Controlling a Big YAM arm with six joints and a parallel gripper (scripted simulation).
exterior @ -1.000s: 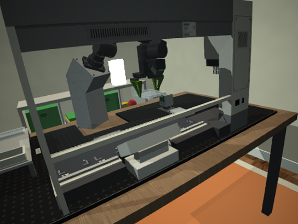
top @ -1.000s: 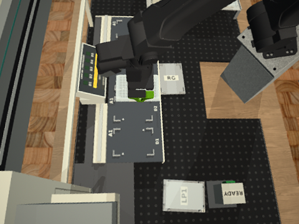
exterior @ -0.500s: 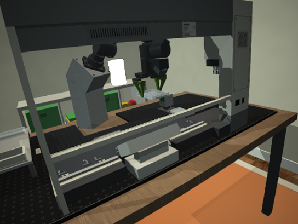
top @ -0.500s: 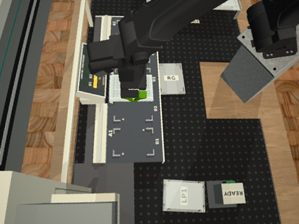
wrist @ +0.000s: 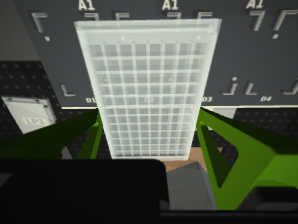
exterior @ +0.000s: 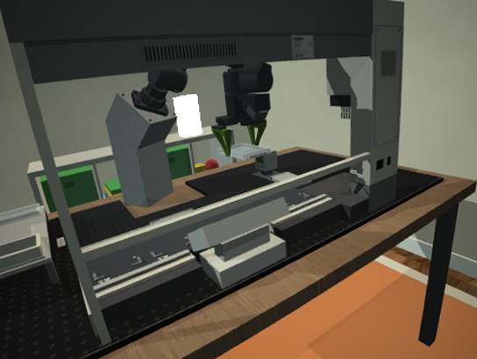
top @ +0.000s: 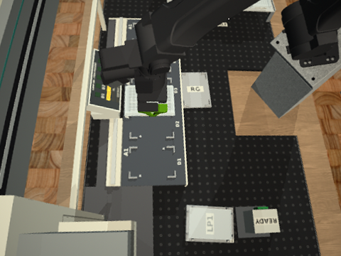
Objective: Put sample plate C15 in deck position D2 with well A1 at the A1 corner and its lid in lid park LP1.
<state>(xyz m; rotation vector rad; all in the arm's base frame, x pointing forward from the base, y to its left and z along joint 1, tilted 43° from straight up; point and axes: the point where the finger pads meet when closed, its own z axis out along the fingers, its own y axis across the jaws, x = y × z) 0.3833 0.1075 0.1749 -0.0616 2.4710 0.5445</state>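
My hand is 1 cm short of the sample plate. Also, from my hand: lid park LP1 (23 cm behind, 27 cm to the left, 21 cm below); then clear plate lid (23 cm behind, 27 cm to the left, 20 cm below); then regrip nest RG (12 cm behind, 18 cm to the right, 21 cm below).
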